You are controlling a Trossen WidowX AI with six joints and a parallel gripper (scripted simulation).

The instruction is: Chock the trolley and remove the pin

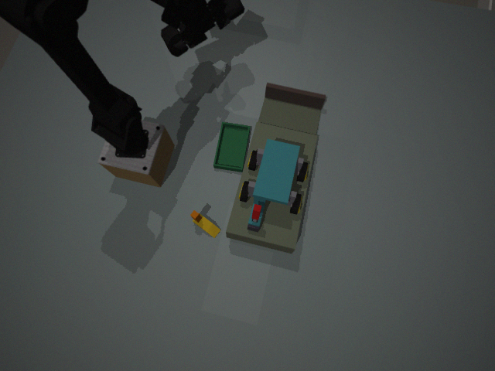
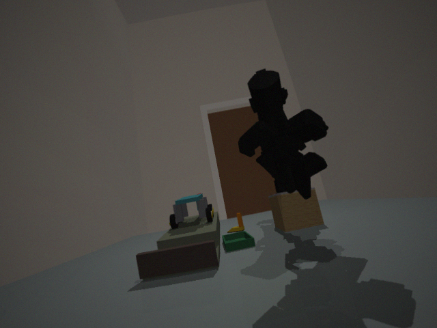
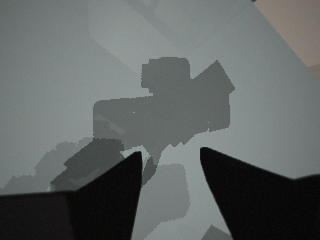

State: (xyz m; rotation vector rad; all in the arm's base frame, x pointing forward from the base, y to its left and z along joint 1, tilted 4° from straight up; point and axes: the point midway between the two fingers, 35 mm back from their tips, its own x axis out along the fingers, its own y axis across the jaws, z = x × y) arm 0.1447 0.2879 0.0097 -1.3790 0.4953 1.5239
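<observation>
The yellow chock lies 1 cm ahead of my gripper tip, 45 cm to the right of it and 9 cm below it. From my gripper tip the other things lie so: green tray (6 cm ahead, 25 cm to the right, 12 cm below); olive ramp (17 cm ahead, 36 cm to the right, 6 cm below); dark brown end wall (21 cm ahead, 11 cm to the right, 8 cm below).
</observation>
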